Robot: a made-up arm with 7 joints.
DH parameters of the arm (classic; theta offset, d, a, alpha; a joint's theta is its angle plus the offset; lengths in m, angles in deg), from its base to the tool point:
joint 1: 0 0.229 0 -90
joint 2: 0 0 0 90
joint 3: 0 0.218 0.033 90
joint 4: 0 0 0.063 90
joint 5: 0 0.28 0 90
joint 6: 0 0 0.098 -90
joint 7: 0 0.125 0 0
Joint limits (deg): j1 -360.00..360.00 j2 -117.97..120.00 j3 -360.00..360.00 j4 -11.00..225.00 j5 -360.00..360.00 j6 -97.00..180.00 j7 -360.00..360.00
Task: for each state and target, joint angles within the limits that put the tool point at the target. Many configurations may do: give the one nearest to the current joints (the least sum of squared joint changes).
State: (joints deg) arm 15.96 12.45 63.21 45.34 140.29 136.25 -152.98
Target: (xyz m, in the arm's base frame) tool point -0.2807 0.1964 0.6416
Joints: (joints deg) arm 38.76 -7.93 81.90 91.31 147.94 123.82 -152.98
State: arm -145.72 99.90 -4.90 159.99 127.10 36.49 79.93
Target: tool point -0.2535 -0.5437 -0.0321
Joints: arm -115.87 93.31 6.45 147.56 128.94 30.50 79.93
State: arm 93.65 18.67 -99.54 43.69 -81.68 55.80 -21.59
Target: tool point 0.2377 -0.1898 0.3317
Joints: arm 96.75 46.77 -116.57 34.56 -77.11 80.24 -21.59
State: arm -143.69 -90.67 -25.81 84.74 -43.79 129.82 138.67
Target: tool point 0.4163 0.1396 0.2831
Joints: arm -189.50 -117.97 -17.35 118.04 -54.38 133.49 138.67
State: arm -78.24 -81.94 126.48 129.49 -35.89 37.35 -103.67
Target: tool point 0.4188 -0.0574 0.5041
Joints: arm -108.22 -54.00 73.20 90.95 -37.78 68.94 -103.67
